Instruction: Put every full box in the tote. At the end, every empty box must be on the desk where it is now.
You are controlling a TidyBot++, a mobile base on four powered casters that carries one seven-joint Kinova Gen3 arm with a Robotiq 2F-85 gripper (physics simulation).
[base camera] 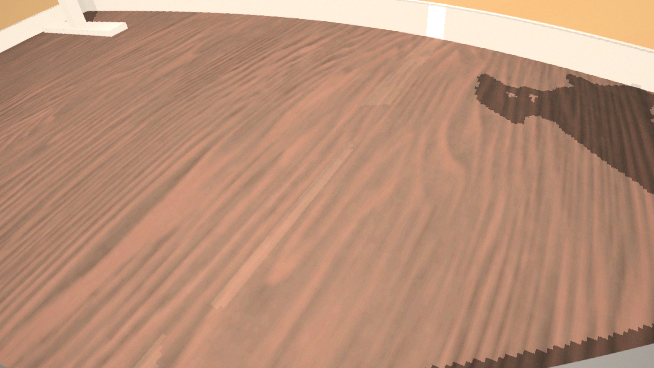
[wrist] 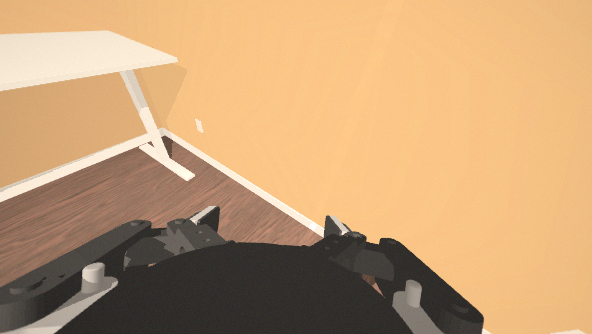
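My gripper [wrist: 272, 222] is open, its two fingertips wide apart at the bottom of the wrist view, with floor and wall showing between them. A white desk [wrist: 90, 52] stands at the left of the wrist view. Part of its top shows, with no box on that part. The desk's foot [base camera: 95, 29] shows at the top left of the base camera view. The boxes and the tote do not show in either view.
An orange wall [wrist: 400, 125] fills the right of the wrist view, with a white baseboard [base camera: 320, 11] [wrist: 250, 186] along the wooden floor [base camera: 300, 200] [wrist: 100, 200]. A small outlet plate [wrist: 199, 125] is on the wall. A dark shadow [base camera: 600, 115] lies on the floor at right.
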